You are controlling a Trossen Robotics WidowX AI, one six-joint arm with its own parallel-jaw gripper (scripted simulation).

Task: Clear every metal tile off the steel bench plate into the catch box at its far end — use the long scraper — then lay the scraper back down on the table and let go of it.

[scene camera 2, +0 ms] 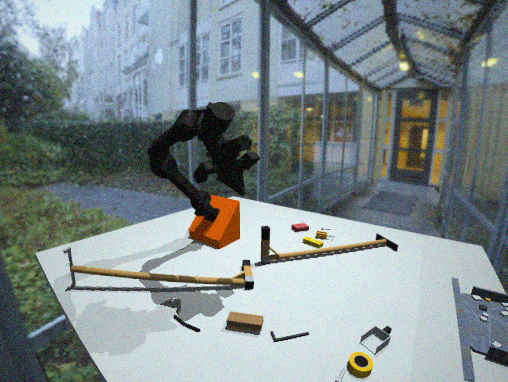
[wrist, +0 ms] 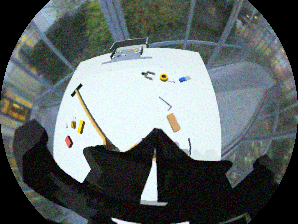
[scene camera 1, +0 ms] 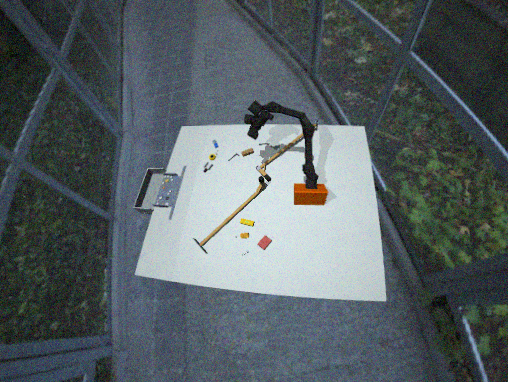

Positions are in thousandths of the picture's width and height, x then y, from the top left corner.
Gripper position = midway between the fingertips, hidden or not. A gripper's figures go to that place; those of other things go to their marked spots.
Labels:
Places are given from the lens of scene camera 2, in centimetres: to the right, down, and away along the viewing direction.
my gripper (scene camera 2: 479,509): -2, 1, 61
long wooden scraper (scene camera 2: 523,603): 4, 14, 85
long wooden scraper (scene camera 2: 489,737): -2, 28, 73

